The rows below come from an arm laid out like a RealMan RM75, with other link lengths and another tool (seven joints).
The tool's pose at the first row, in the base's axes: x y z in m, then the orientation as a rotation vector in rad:
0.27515 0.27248 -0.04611 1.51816 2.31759 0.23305
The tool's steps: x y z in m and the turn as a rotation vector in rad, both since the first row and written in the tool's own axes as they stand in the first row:
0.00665 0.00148 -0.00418 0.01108 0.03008 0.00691
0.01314 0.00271 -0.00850 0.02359 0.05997 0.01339
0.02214 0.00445 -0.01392 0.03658 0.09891 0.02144
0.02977 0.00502 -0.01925 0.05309 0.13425 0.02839
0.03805 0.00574 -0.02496 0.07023 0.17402 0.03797
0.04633 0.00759 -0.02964 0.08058 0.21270 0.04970
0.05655 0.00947 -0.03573 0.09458 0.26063 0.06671
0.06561 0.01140 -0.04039 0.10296 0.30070 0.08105
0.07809 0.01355 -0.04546 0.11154 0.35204 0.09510
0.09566 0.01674 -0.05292 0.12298 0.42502 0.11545
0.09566 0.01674 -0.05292 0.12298 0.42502 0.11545
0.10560 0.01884 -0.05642 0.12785 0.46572 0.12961
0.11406 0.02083 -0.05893 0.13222 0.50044 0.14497
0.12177 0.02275 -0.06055 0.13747 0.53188 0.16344
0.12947 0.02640 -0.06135 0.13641 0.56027 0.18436
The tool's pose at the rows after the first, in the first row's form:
0.27242 0.27938 -0.04314 1.53840 2.34095 0.24687
0.26949 0.28604 -0.04009 1.55880 2.36504 0.25898
0.26567 0.29527 -0.03638 1.58333 2.39505 0.27871
0.26138 0.30275 -0.03285 1.60749 2.42465 0.29134
0.25683 0.31092 -0.02906 1.63621 2.45583 0.30796
0.25365 0.31948 -0.02584 1.66405 2.48112 0.33258
0.24925 0.32991 -0.02171 1.70238 2.51066 0.36299
0.24586 0.33922 -0.01865 1.73295 2.53322 0.39300
0.24128 0.35176 -0.01584 -1.76380 -2.56154 -0.43325
0.23484 0.36949 -0.01154 -1.73217 -2.49158 -0.47252
0.23484 0.36949 -0.01154 -1.73217 -2.49158 -0.47252
0.23172 0.37960 -0.00967 -1.71748 -2.45038 -0.49611
0.22942 0.38827 -0.00845 -1.70832 -2.41203 -0.51615
0.22767 0.39617 -0.00791 -1.70462 -2.37255 -0.53319
0.22771 0.40472 -0.00756 -1.70581 -2.33481 -0.55666

